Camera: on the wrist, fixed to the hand. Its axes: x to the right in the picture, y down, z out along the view.
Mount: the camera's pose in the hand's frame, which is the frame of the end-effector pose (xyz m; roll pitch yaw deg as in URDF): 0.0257 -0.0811 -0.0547 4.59 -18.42 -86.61
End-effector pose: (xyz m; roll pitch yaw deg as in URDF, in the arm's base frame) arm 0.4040 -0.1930 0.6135 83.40 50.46 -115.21
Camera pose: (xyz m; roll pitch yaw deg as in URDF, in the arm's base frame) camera 0.4663 -0.1664 0.5384 -64.26 38.25 97.36
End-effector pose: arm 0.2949 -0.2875 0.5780 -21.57 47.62 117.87
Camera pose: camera 0.3785 -0.2413 0.5448 -50.22 -23.04 61.68
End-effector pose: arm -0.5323 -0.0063 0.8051 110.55 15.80 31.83
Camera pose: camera -0.5664 0.0663 0.7435 -93.53 77.25 -157.71
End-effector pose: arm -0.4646 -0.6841 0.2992 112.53 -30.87 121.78
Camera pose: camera -0.5602 -0.6848 0.2661 101.88 55.69 129.02
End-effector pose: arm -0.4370 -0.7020 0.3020 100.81 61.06 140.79
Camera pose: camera -0.4432 -0.7860 0.2459 -79.99 31.87 -30.22
